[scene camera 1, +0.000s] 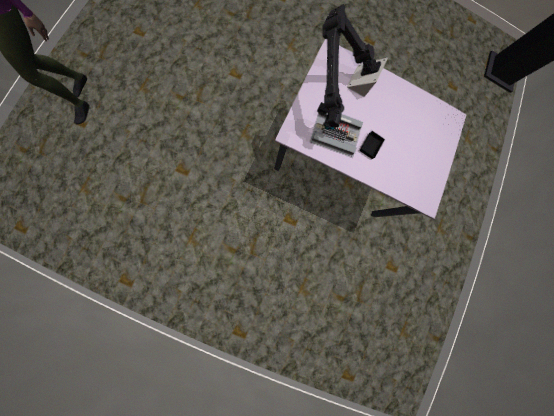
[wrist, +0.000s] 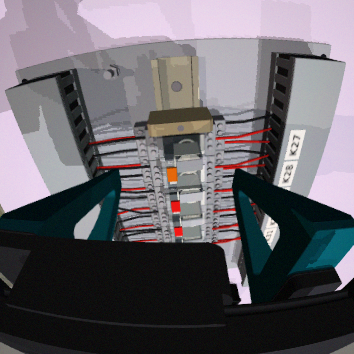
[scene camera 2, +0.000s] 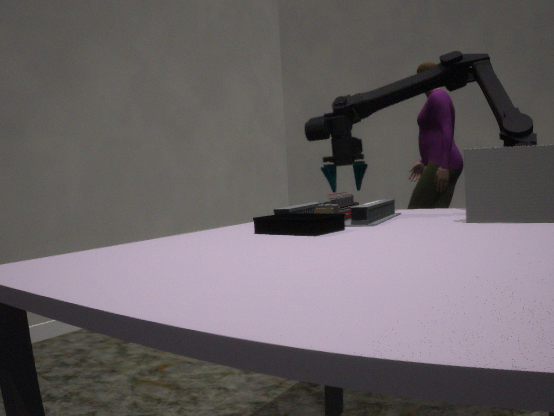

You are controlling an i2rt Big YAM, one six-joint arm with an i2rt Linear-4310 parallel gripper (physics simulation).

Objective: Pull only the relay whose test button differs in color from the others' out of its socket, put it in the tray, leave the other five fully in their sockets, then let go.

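Frame: origin at the arm's base, x ahead, y left, z up, level; millimetres.
Seen in the pictures: gripper, fingertip midpoint: (scene camera 1: 328, 124) (wrist: 176, 176) (scene camera 2: 346, 191); arm's base at its link origin: (scene camera 1: 371, 69) (scene camera 2: 524, 175).
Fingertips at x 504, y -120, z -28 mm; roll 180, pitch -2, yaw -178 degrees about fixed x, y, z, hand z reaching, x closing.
Pixels of each thing's middle, then the offset from my fingertips to it.
- panel at the middle of its body: (wrist: 184, 202) (scene camera 1: 336, 132) dx -15, dy +84, dz -66 mm
- orange test button at the middle of its body: (wrist: 171, 174) dx +3, dy +0, dz -3 mm
- top relay at the middle of its body: (wrist: 182, 155) dx -5, dy -1, dz -24 mm
- black tray at the middle of its body: (scene camera 2: 299, 223) (scene camera 1: 372, 144) dx -41, dy +345, dz -54 mm
- tan end block at the middle of its body: (wrist: 179, 120) dx -3, dy -19, dz -46 mm
A row of clear-topped relays sits in sockets on the panel (wrist: 230, 65). In the wrist view one relay (wrist: 189, 181) has an orange test button (wrist: 172, 174). The two relays below it (wrist: 190, 209) (wrist: 192, 232) show red buttons. The top relay (wrist: 187, 148) shows no clear button color. The rest of the row is hidden by the gripper body. My gripper (scene camera 2: 346, 190) (wrist: 176, 176) is open and empty above the row, its teal fingertips on either side, about level with the orange-button relay in the wrist view. The black tray (scene camera 1: 372, 145) (scene camera 2: 300, 226) stands beside the panel and looks empty.
Grey wire ducts (wrist: 42, 125) (wrist: 314, 110) flank the row, with red and black wires running to the sockets. A tan end block (wrist: 180, 121) stands at the row's top end. A light grey box (scene camera 2: 507, 185) stands by the arm's base. A person (scene camera 1: 30, 65) (scene camera 2: 437, 120) stands away from the table.
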